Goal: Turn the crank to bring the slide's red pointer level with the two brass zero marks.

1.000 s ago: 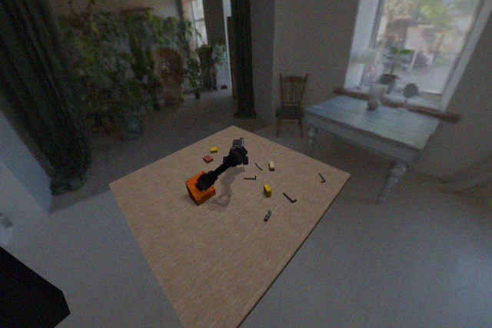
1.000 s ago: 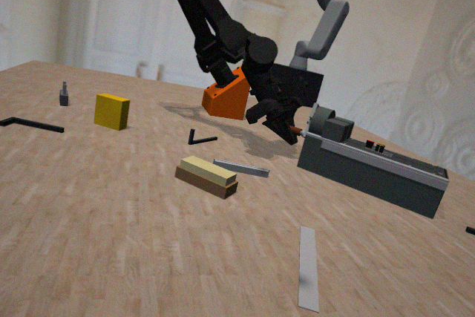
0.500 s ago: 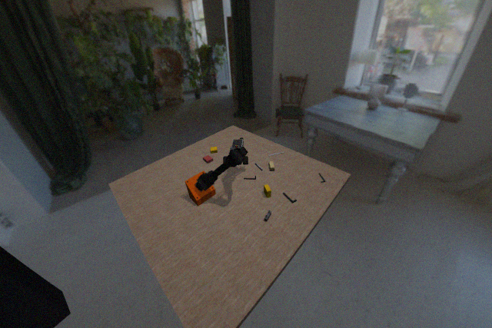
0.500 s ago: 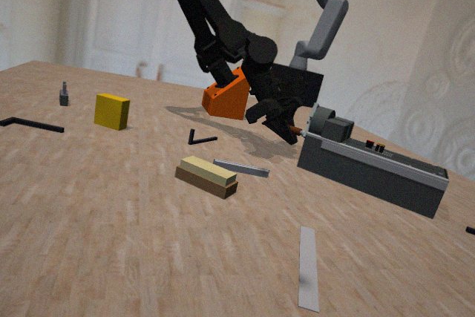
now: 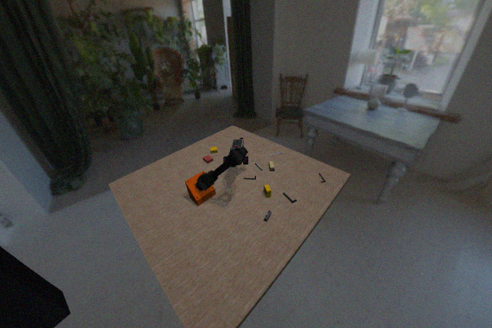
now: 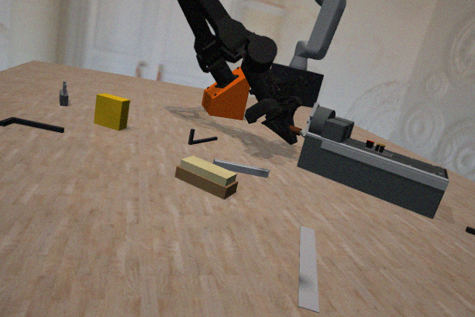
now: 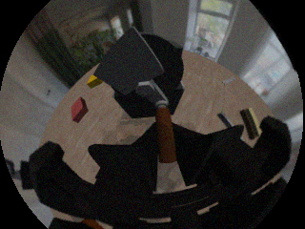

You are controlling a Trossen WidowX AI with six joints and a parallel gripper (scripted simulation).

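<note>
Now: the brown crank handle 3 cm above my gripper tip, 1 cm to the right of it and 1 cm behind it. Also, from my gripper tip: red pointer (11 cm ahead, 9 cm to the left, 5 cm above); red block (26 cm to the left, 8 cm behind, 2 cm below); grey bar (16 cm to the right, 7 cm ahead, 3 cm below).
</note>
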